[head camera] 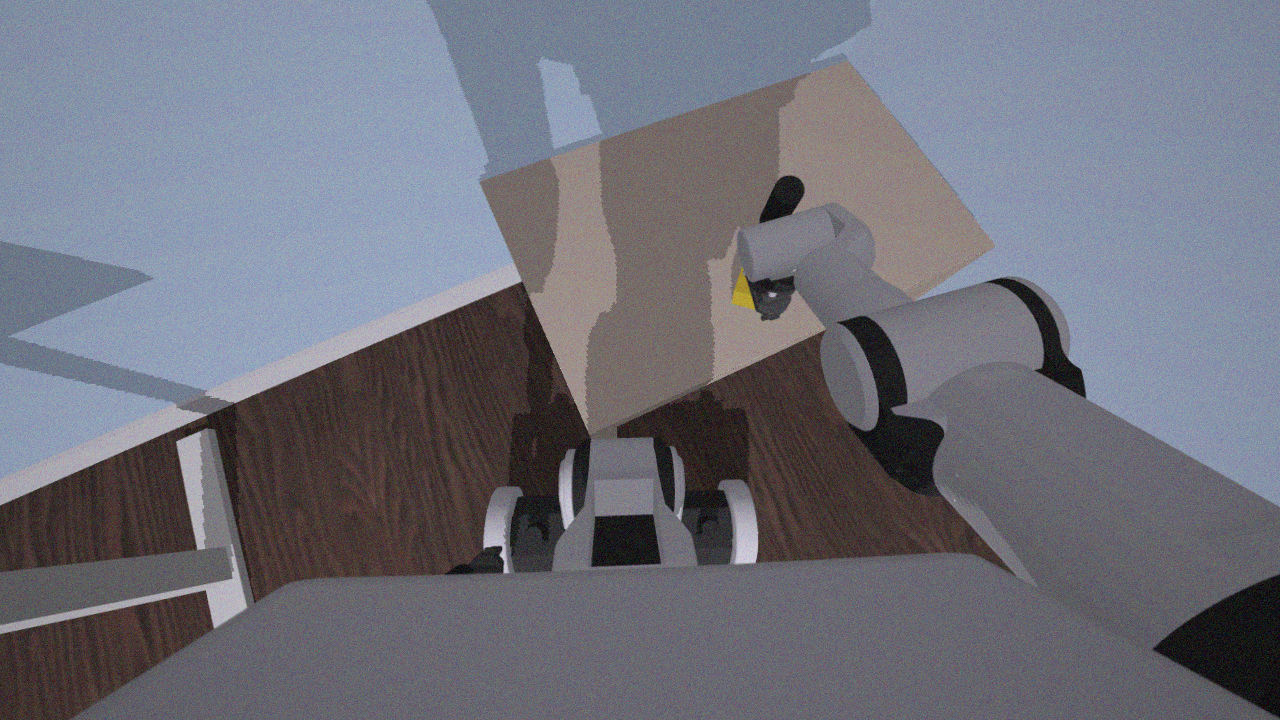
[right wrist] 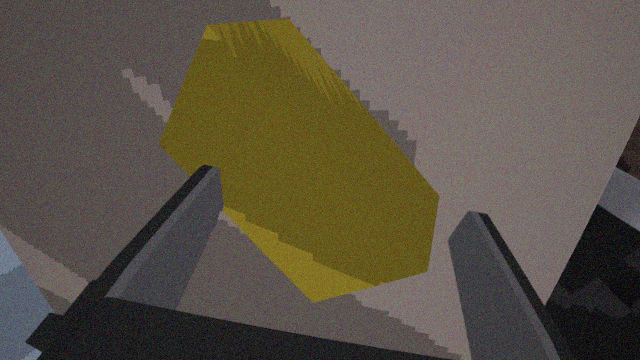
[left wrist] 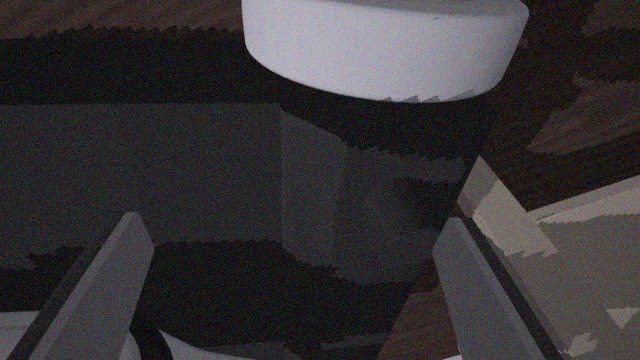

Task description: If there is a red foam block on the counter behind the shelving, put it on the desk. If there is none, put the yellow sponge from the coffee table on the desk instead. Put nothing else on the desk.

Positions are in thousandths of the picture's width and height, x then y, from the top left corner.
Scene:
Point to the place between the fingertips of the left gripper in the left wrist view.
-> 466,649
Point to a tan coffee table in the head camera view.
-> At 490,344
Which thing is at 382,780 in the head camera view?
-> The left gripper.

